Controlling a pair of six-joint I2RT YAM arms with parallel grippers.
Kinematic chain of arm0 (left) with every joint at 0, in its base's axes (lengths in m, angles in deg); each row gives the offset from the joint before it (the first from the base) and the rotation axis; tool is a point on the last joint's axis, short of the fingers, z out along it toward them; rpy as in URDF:
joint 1: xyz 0 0 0.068 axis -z
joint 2: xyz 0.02 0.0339 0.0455 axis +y
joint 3: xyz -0.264 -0.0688 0 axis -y
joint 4: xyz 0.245 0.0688 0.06 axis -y
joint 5: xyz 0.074 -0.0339 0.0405 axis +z
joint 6: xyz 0.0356 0 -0.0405 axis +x
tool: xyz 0 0 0 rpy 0 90 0
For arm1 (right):
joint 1: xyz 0 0 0.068 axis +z
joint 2: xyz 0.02 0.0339 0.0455 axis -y
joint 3: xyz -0.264 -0.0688 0 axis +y
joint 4: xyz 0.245 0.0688 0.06 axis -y
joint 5: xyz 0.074 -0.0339 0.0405 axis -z
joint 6: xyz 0.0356 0 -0.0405 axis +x
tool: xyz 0 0 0 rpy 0 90 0
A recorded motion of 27 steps. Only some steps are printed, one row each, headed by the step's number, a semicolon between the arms.
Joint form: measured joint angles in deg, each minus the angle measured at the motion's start. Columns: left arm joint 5, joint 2, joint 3, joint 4, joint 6, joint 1; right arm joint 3, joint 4, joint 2, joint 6, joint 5, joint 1.
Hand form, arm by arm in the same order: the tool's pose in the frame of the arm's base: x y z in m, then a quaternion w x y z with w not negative. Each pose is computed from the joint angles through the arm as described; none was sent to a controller.
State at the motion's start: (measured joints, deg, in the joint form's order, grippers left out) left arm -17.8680 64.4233 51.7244 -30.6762 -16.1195 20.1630; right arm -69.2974 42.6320 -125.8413 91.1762 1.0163 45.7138
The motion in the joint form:
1: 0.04 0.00 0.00 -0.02 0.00 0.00; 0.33 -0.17 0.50 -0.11 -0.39 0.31
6: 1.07 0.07 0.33 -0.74 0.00 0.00; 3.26 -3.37 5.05 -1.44 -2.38 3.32
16: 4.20 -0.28 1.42 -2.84 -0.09 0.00; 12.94 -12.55 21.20 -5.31 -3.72 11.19
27: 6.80 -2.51 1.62 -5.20 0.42 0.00; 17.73 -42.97 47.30 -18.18 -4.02 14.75
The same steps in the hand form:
1: 0.2184 -0.0918 0.2822 0.32707 0.09327 0.90461 -0.25692; 0.3230 0.3342 0.1317 0.22941 0.30475 0.72618 0.57198
6: 0.2184 -0.0912 0.2827 0.32658 0.08932 0.90756 -0.24841; 0.2951 0.3412 0.1456 0.20426 0.27004 0.74873 0.56988
16: 0.2170 -0.0886 0.2871 0.33042 0.07756 0.91357 -0.22406; 0.2163 0.3349 0.1918 0.16901 0.18911 0.78756 0.56163
27: 0.2086 -0.0839 0.2930 0.33926 0.07304 0.91557 -0.20324; 0.1514 0.2710 0.2643 0.18487 0.07963 0.85015 0.48654

